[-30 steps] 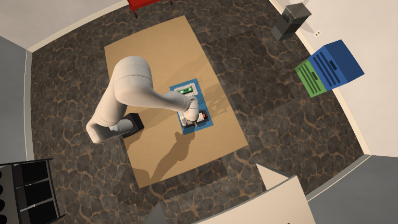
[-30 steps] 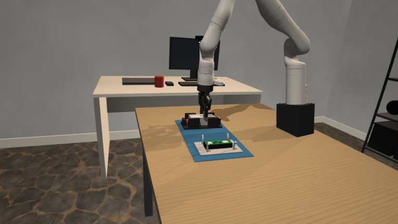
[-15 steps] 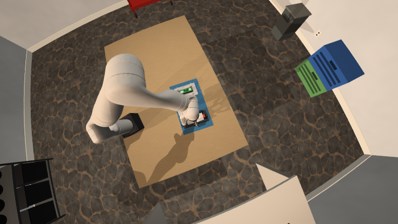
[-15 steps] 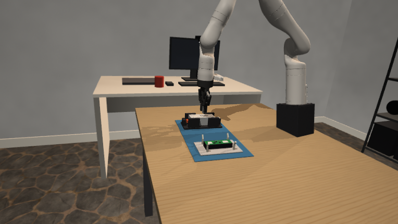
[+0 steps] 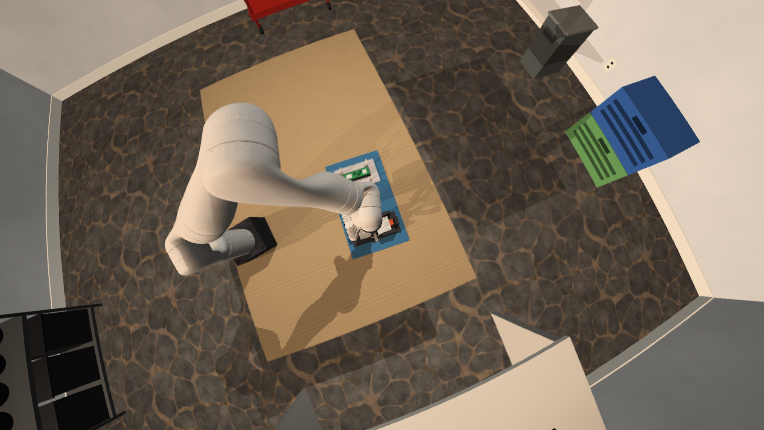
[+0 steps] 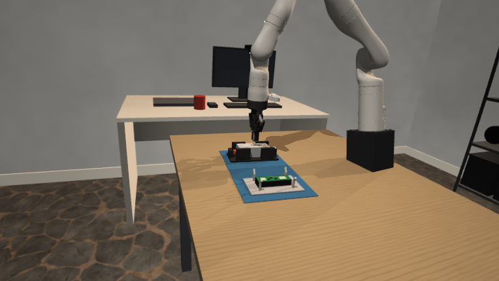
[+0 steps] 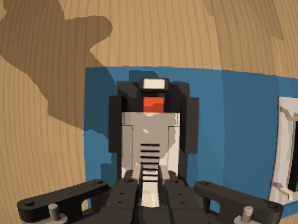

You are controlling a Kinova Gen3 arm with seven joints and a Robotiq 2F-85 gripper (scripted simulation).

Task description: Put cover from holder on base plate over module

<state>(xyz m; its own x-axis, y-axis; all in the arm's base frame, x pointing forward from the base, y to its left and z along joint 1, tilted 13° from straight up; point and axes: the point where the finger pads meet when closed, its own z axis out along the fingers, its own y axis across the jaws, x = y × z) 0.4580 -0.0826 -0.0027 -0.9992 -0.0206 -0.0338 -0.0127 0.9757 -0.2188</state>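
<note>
My hand is 60 mm above the cover and 10 mm short of it.
</note>
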